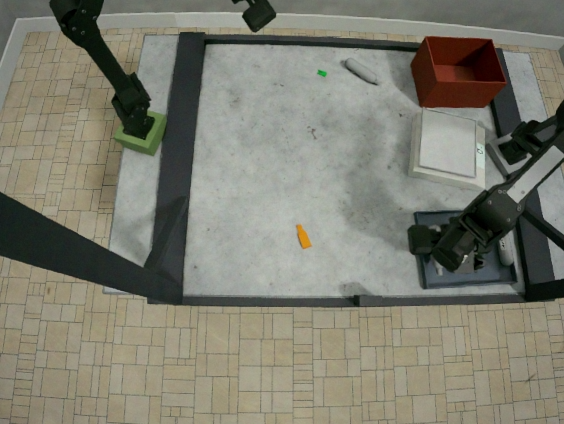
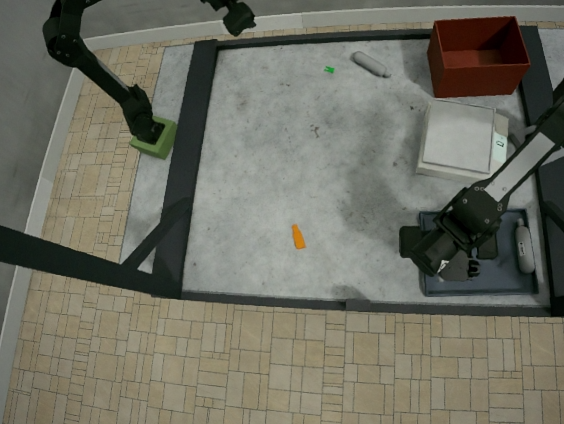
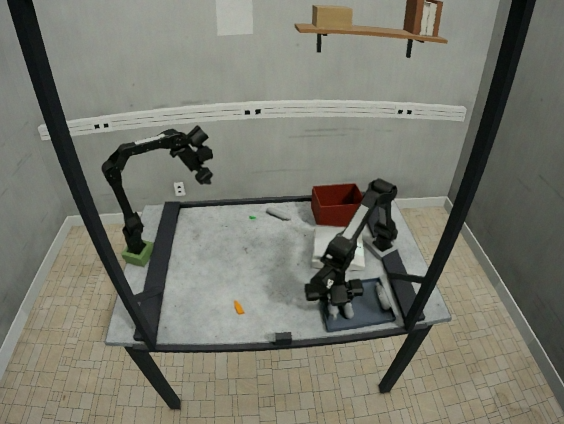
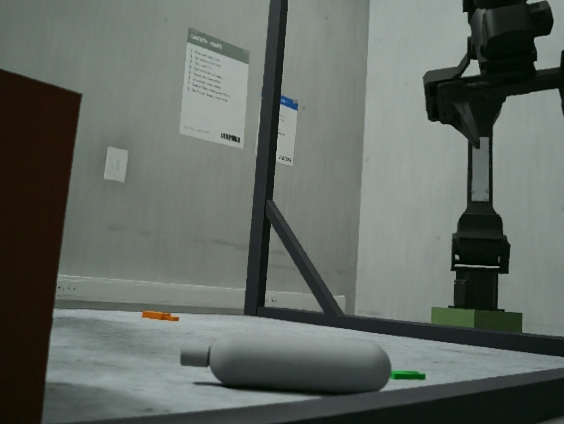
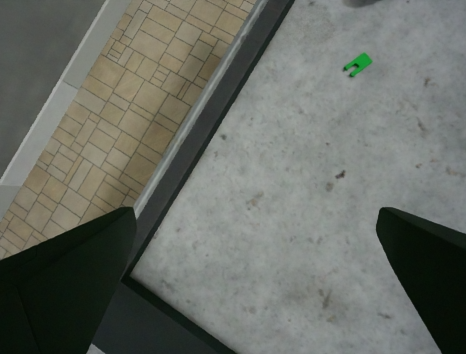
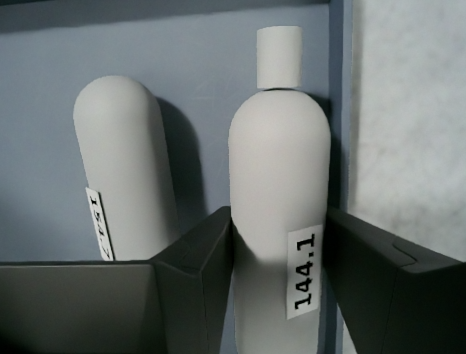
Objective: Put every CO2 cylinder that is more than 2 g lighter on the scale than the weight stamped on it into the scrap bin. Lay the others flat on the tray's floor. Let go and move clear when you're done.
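Places are measured from the left arm's base along level axes (x ahead, y left, z up), in centimetres.
Where they show: left gripper, fingertip midpoint: (image 4: 525,140) (image 5: 256,218); right gripper, fingertip midpoint: (image 3: 331,306) (image 6: 273,217); left arm's base, origin of the base link: (image 1: 139,125) (image 2: 151,132) (image 3: 136,248) (image 4: 476,309); right arm's base, origin of the base link: (image 1: 512,151) (image 3: 382,244).
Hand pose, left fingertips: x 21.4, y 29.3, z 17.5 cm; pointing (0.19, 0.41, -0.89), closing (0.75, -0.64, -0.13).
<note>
Each offset is from my left fingertips to the centre of the thing.
My right gripper (image 6: 273,217) is shut on a grey cylinder @(dx +57.3, dy -35.9, dz -18.4 cm) (image 6: 277,150) (image 3: 333,311) stamped 144.1, low over the tray @(dx +65.6, dy -32.0, dz -21.1 cm) (image 2: 480,291) (image 3: 370,322), beside its wall; floor contact cannot be told. A cylinder stamped 154.7 (image 6: 122,150) (image 3: 348,309) lies in the tray next to it. Another cylinder @(dx +74.8, dy -27.7, dz -20.3 cm) (image 1: 506,251) (image 2: 524,247) (image 3: 383,295) lies along the tray's right side. One more cylinder @(dx +28.4, dy +8.8, dz -20.6 cm) (image 1: 361,71) (image 2: 370,64) (image 3: 278,214) (image 4: 300,362) lies on the table at the back. The scale @(dx +54.4, dy -8.1, dz -17.4 cm) (image 1: 447,145) (image 2: 457,135) has a bare plate and reads 0. My left gripper (image 5: 256,218) is open, high above the table.
The red scrap bin @(dx +53.3, dy +14.9, dz -16.1 cm) (image 1: 467,95) (image 2: 475,82) (image 3: 330,212) stands behind the scale. A green clip @(dx +17.4, dy +5.2, dz -21.9 cm) (image 1: 322,73) (image 5: 362,62) lies near the back cylinder. An orange bottle-shaped piece @(dx +26.4, dy -42.0, dz -21.6 cm) (image 1: 303,237) (image 2: 298,237) lies toward the front. Dark frame rails edge the table.
</note>
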